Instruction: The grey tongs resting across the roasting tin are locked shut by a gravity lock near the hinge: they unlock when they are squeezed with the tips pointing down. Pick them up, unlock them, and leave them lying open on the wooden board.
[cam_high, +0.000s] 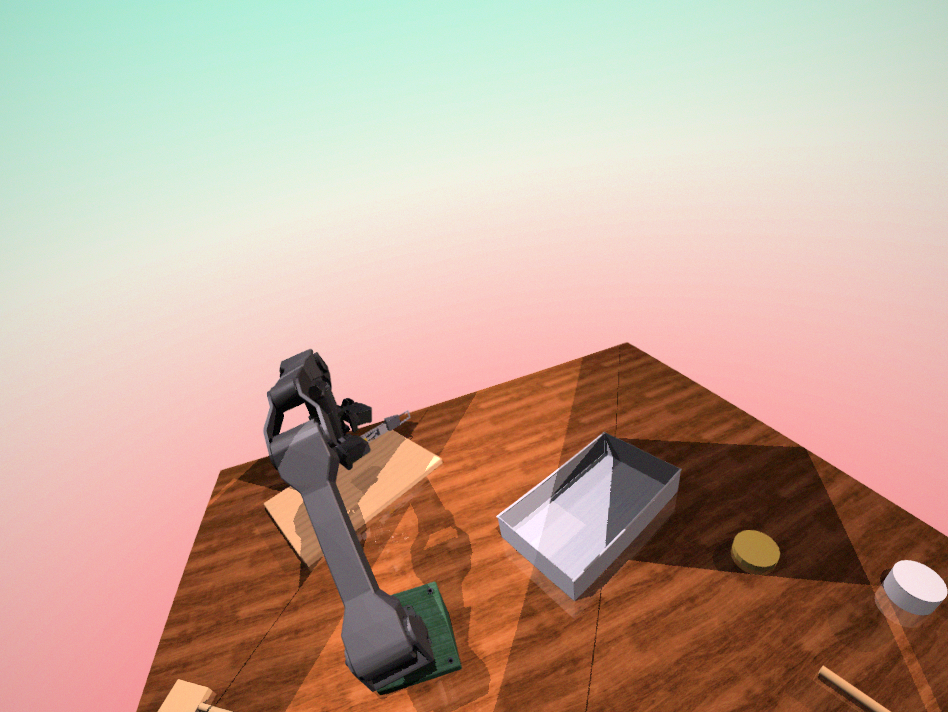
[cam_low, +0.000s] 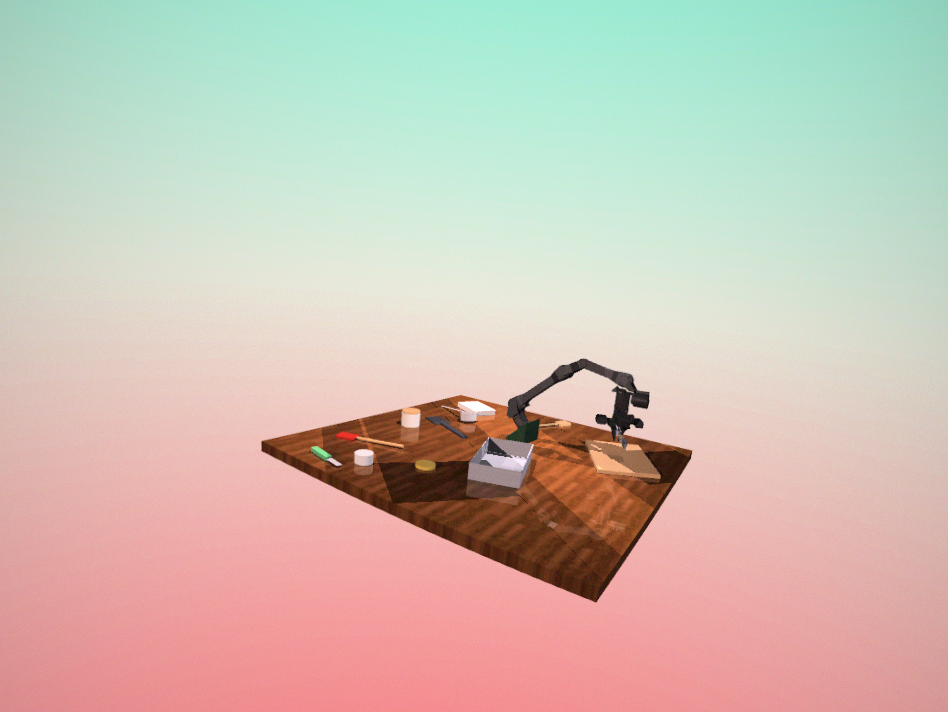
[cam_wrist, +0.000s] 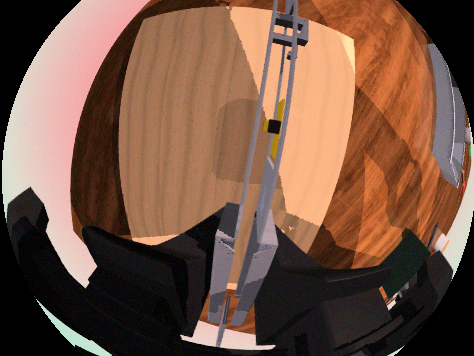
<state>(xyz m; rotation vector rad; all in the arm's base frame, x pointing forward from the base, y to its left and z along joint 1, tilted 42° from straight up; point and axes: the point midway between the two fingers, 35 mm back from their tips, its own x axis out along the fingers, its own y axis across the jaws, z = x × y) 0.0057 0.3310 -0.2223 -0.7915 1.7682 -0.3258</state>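
My gripper tip is now 7 cm above the wooden board, 2 cm to the right of it and 1 cm past it. Round my gripper tip: red spatula (88 cm to the right, 48 cm ahead, 7 cm below); grey roasting tin (38 cm ahead, 33 cm to the right, 5 cm below); yellow lock piece (5 cm ahead, 4 cm above, 2 cm to the left).
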